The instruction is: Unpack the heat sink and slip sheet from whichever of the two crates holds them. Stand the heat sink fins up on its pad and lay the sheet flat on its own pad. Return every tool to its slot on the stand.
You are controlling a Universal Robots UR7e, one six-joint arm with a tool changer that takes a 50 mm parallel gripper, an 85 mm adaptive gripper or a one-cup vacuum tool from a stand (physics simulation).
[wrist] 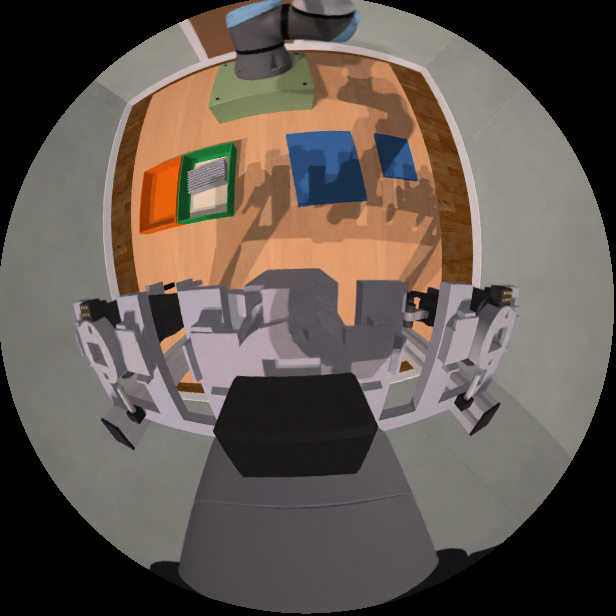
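Observation:
The green crate [206, 182] at the left of the table holds the grey finned heat sink [208, 174], fins up, and the cream slip sheet [209, 201] beside it. The orange crate [160, 195] next to it looks empty. A large blue pad [326, 167] and a small blue pad [395, 156] lie to the right, both bare. My tool [294, 425] is a grey cone ending in a black block, with no fingers showing and nothing on it. It sits just over the middle of the tool stand [298, 339].
The stand spans the near table edge, with a dark tool in its left slot [166, 318] and another in its right slot [424, 304]. The arm's base stands on a green plinth [261, 94] at the far side. Arm shadows fall across the pads.

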